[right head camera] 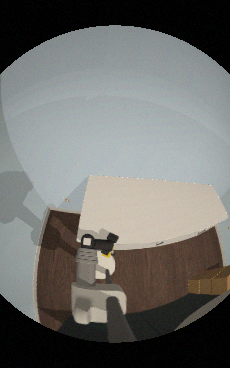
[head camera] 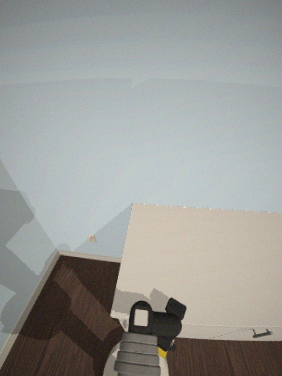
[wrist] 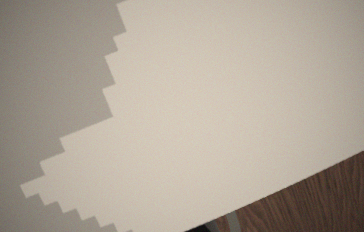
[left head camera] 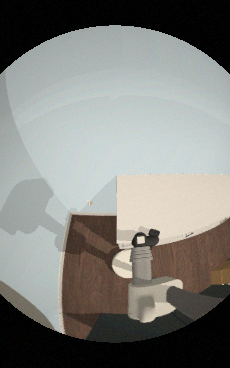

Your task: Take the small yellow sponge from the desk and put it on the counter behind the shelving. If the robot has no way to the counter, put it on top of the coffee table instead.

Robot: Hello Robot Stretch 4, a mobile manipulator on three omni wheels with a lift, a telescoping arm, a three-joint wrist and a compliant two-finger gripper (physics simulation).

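Pixels of known places: robot's base, origin of its link: point(right head camera: 99, 263) point(left head camera: 127, 262).
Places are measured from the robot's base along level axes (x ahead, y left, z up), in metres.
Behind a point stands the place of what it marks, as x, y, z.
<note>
The small yellow sponge point(head camera: 162, 353) {0.110, -0.094, 0.728} point(right head camera: 106, 255) {0.114, -0.087, 0.727} shows as a sliver under the black wrist. My gripper point(head camera: 168, 348) point(right head camera: 108, 252) {0.152, -0.093, 0.686} is shut on it; the fingers are mostly hidden by the wrist in the head views. The pale counter point(head camera: 200, 260) {0.428, -0.259, 0.883} point(left head camera: 170, 205) {0.424, -0.314, 0.882} point(right head camera: 145, 210) {0.431, -0.371, 0.882} point(wrist: 225, 100) {0.215, -0.126, 0.883} stands against the wall, and the wrist overlaps its near left corner in the head views. In the wrist view its top fills most of the picture, with a stepped shadow, and the sponge does not show. A curved grey finger piece shows at the bottom edge there. Shelving and coffee table do not show.
Brown wood floor point(head camera: 200, 357) {0.113, -0.467, -0.027} point(left head camera: 90, 280) {-0.322, 0.518, -0.028} point(right head camera: 150, 280) {-0.348, -0.737, -0.028} point(wrist: 330, 200) {-0.555, -0.715, -0.027} lies before and left of the counter. Blue-grey walls meet at the left corner. Brown boxes point(left head camera: 220, 274) point(right head camera: 207, 282) {-0.658, -1.466, 0.429} stand at right. A white round thing point(left head camera: 121, 265) {-0.025, 0.081, 0.187} is below the arm.
</note>
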